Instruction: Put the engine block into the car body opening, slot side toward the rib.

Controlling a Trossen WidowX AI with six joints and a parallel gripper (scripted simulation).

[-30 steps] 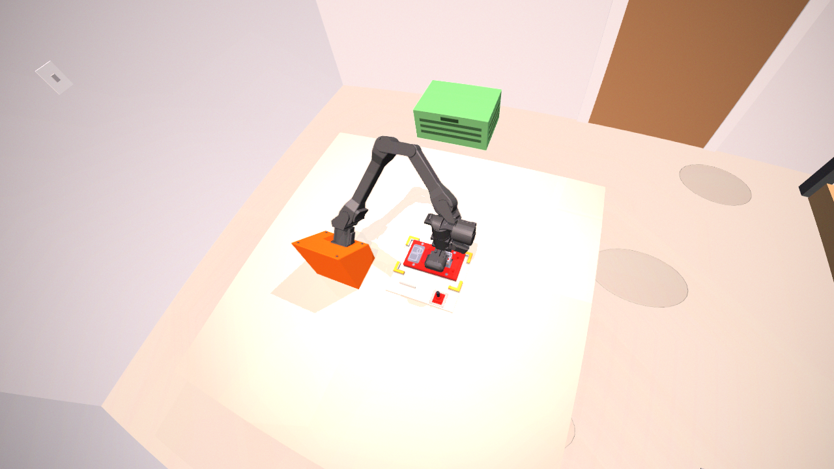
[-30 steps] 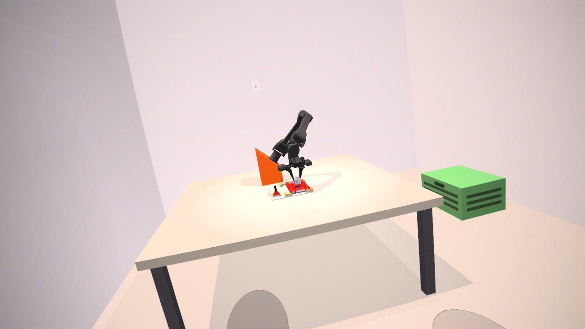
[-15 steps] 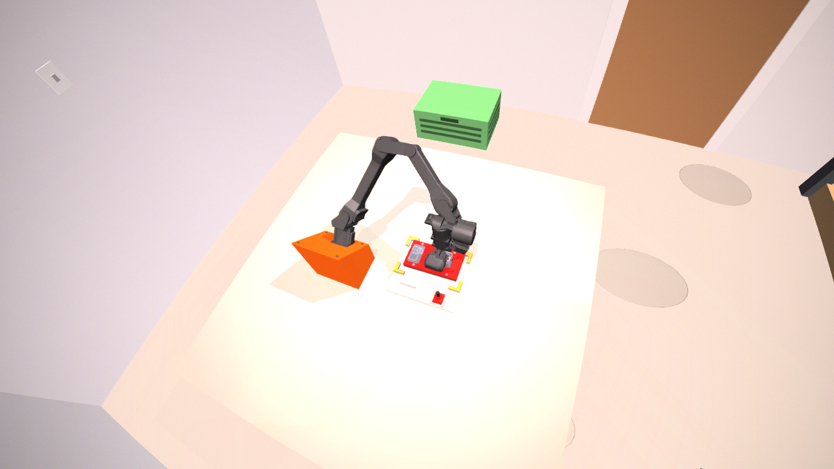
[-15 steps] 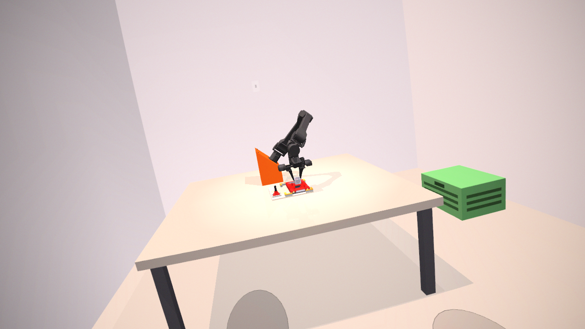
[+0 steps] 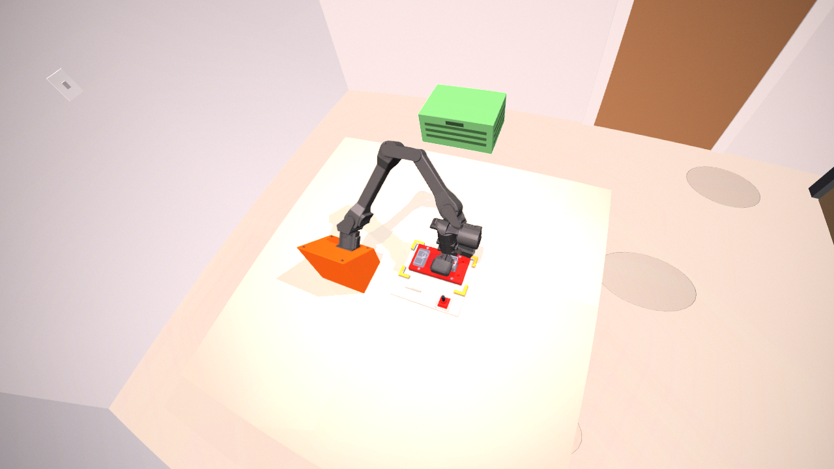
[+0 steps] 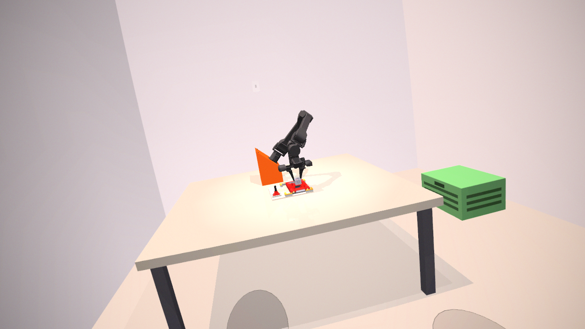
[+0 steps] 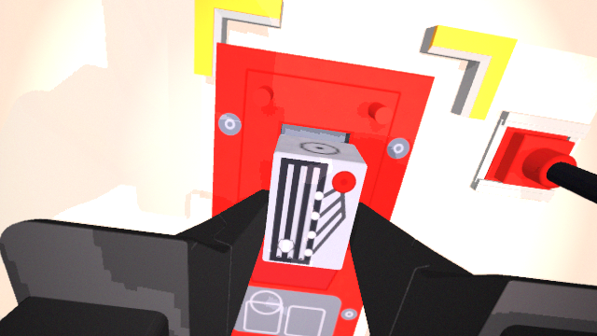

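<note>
The engine block lies 10 mm below my gripper tip.
</note>
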